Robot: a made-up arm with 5 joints.
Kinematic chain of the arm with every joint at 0, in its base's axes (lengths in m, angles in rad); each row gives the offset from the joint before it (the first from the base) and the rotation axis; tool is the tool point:
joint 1: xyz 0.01 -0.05 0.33 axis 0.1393 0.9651 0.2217
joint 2: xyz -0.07 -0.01 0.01 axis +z
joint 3: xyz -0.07 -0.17 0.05 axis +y
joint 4: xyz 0.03 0.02 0 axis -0.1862 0.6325 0.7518
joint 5: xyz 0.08 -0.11 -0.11 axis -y
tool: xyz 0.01 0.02 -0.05
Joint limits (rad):
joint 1: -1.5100..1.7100
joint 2: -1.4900..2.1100
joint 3: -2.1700..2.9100
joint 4: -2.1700..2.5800
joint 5: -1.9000..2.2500
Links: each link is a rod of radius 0.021 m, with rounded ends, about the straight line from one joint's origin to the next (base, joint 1, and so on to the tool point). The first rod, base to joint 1, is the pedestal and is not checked.
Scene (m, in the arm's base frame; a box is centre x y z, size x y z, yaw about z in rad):
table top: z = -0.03
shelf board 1: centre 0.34 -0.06 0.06 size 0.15 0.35 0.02 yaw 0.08
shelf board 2: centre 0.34 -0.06 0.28 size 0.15 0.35 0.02 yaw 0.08
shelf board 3: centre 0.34 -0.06 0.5 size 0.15 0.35 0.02 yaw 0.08
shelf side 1: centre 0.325 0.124 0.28 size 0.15 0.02 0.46 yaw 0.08
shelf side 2: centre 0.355 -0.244 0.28 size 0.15 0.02 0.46 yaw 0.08
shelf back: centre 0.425 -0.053 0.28 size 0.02 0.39 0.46 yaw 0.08
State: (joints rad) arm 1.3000 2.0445 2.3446 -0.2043 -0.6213
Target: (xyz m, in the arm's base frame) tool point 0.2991 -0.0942 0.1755
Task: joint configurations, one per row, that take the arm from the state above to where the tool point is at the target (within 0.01 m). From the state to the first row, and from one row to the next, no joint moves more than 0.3 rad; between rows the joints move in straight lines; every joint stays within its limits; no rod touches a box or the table.
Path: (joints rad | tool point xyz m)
1: 1.2119 2.0253 2.5331 -0.3090 -0.3921 | 0.2319 -0.0881 0.1133
2: 1.1238 2.0061 2.7215 -0.4136 -0.1628 | 0.2687 -0.0936 0.1420
3: 1.0358 1.9868 2.9100 -0.5183 0.0664 | 0.2991 -0.0942 0.1755

